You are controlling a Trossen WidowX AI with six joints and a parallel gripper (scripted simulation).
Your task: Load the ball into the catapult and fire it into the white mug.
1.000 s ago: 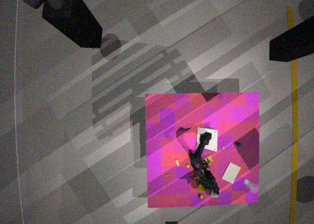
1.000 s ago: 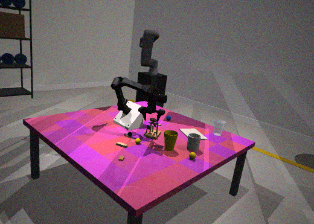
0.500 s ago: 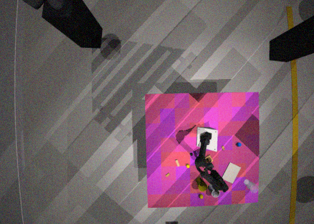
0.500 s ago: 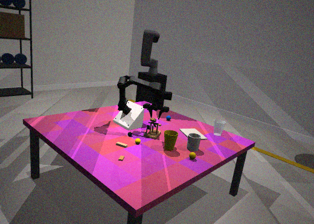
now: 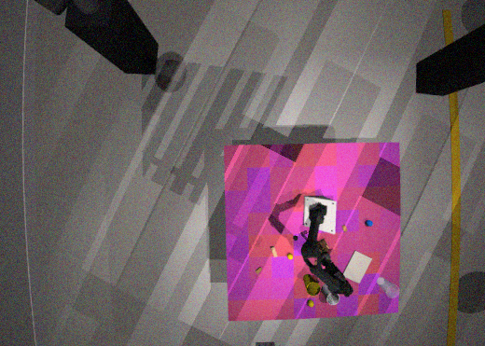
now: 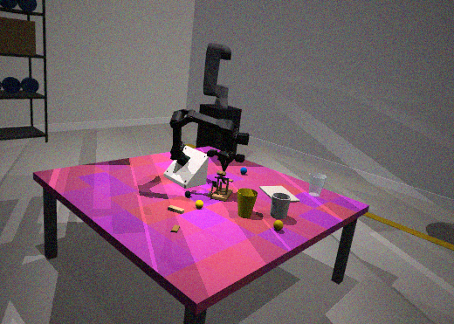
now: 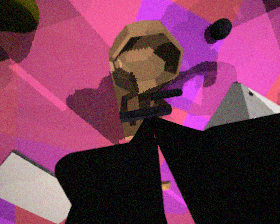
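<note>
Right now my gripper tip is 7 cm above the wooden catapult and 2 cm to the left of it. Round my gripper tip: yellow cup: 22 cm ahead, 11 cm below, 4 cm to the right; white mug: 30 cm ahead, 11 cm to the left, 11 cm below; black ball: 16 cm to the right, 12 cm below, 8 cm behind.
</note>
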